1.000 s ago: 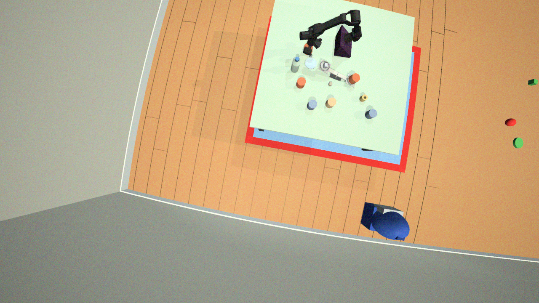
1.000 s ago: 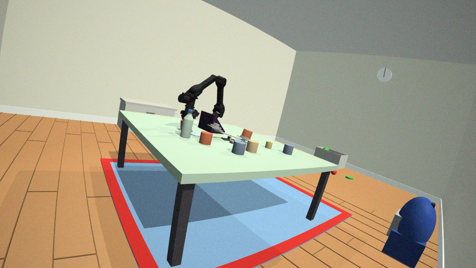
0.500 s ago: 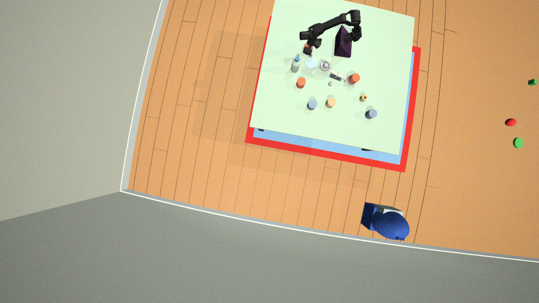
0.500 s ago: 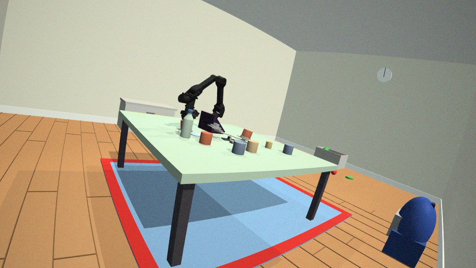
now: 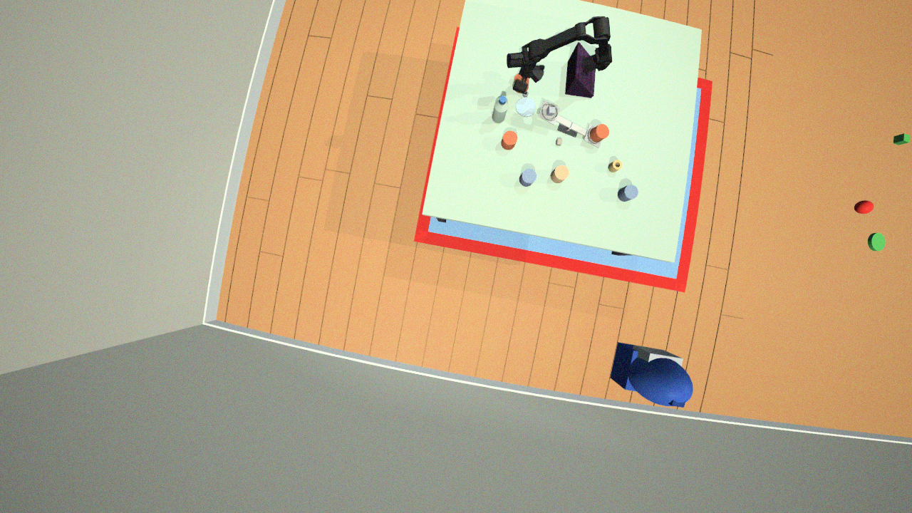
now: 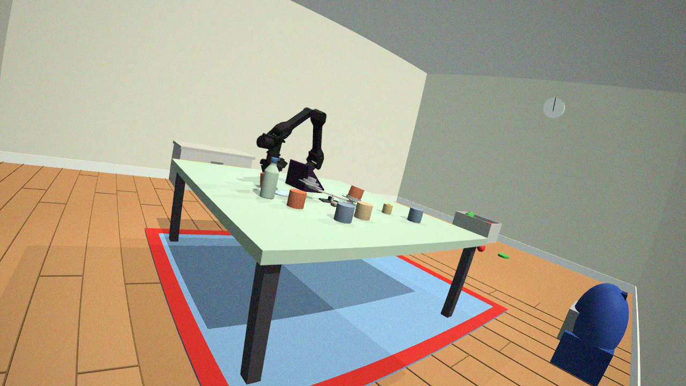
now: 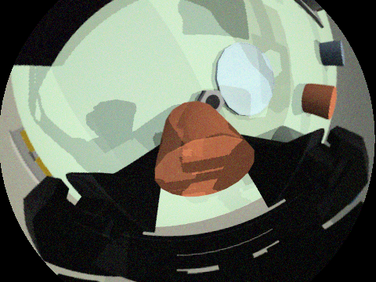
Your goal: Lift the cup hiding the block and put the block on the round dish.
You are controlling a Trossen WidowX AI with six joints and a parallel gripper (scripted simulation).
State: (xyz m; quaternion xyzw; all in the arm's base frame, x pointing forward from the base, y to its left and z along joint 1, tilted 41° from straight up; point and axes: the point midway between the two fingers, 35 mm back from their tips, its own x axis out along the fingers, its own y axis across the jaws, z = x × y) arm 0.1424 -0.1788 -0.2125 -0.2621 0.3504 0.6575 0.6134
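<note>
Now: gripper tip 9 cm short of the pale blue round dish, 6 cm to the right of it and 3 cm above it. Round my gripper tip: bottle 18 cm ahead, 8 cm above, 6 cm to the right; grey-brown block 26 cm to the left, 22 cm ahead, 2 cm below.
</note>
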